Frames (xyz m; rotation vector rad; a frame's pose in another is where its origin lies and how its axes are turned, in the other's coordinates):
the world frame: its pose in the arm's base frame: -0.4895 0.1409 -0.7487 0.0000 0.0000 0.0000
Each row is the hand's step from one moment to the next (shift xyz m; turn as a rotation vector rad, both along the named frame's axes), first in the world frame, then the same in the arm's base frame.
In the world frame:
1: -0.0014 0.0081 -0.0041 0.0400 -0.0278 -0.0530
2: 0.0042 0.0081 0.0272 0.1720 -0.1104 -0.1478
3: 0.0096 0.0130 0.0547 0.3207 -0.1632 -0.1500
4: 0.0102 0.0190 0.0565 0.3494 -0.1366 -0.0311
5: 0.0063 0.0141 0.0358 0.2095 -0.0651 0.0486
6: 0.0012 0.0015 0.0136 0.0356 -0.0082 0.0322
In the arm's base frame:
1: -0.0014 0.0081 -0.0041 0.0400 -0.0278 -0.0530
2: 0.0042 0.0081 0.0272 0.1720 -0.1104 -0.1478
3: 0.0096 0.0130 0.0547 0.3207 -0.1632 -0.1500
4: 0.0102 0.0190 0.0565 0.3494 -0.1366 -0.0311
5: 0.0063 0.0141 0.0358 0.2095 -0.0651 0.0486
6: 0.0012 0.0015 0.0136 0.0356 -0.0082 0.0322

